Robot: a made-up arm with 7 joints. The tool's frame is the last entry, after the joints.
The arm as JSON. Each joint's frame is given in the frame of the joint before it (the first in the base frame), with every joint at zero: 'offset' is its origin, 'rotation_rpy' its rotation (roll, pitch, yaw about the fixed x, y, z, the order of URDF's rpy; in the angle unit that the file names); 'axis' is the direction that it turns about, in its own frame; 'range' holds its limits. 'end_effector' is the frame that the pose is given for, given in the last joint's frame.
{
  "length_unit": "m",
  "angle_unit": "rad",
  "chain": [
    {
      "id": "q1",
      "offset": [
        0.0,
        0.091,
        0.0
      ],
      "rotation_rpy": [
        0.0,
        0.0,
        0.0
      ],
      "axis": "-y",
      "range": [
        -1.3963,
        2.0
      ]
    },
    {
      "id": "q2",
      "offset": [
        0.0,
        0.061,
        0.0
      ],
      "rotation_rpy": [
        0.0,
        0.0,
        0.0
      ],
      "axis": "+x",
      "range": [
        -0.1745,
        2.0
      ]
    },
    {
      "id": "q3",
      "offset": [
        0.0,
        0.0,
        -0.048
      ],
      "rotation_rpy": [
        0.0,
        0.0,
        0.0
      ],
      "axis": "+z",
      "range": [
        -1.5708,
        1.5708
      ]
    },
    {
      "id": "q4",
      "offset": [
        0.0,
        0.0,
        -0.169
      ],
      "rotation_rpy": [
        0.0,
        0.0,
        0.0
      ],
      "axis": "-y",
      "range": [
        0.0,
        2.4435
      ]
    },
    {
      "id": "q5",
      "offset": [
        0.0,
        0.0,
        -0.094
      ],
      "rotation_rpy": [
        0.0,
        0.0,
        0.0
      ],
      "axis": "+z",
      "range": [
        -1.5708,
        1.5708
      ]
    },
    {
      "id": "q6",
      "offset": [
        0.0,
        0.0,
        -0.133
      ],
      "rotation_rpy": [
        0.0,
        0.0,
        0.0
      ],
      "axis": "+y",
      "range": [
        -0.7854,
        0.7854
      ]
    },
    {
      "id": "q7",
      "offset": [
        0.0,
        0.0,
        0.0
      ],
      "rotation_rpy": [
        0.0,
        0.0,
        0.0
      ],
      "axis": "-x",
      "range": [
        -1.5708,
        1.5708
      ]
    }
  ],
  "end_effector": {
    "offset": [
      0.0,
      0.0,
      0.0
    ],
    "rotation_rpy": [
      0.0,
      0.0,
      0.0
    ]
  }
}
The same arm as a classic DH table. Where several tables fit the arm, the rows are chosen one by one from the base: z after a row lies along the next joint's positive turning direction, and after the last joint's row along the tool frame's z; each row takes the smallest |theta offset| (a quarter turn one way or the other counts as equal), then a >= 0, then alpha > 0; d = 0 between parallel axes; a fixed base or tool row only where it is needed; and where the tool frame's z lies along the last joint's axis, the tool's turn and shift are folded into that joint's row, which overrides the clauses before.
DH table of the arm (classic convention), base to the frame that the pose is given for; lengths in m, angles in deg. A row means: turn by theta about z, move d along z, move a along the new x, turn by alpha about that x. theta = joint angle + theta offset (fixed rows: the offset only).
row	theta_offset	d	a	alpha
base (fixed)	0	0	0	90
q1	90	-0.152	0	90
q2	90	0	0	90
q3	90	-0.217	0	90
q4	0	0	0	-90
q5	0	-0.227	0	-90
q6	-90	0	0	90
q7	90	0	0	90
tool (fixed)	-90	0	0	0
Joint limits (deg, base to tool): -80..114.59 -10..114.59 -90..90 0..140 -90..90 -45..45 -90..90

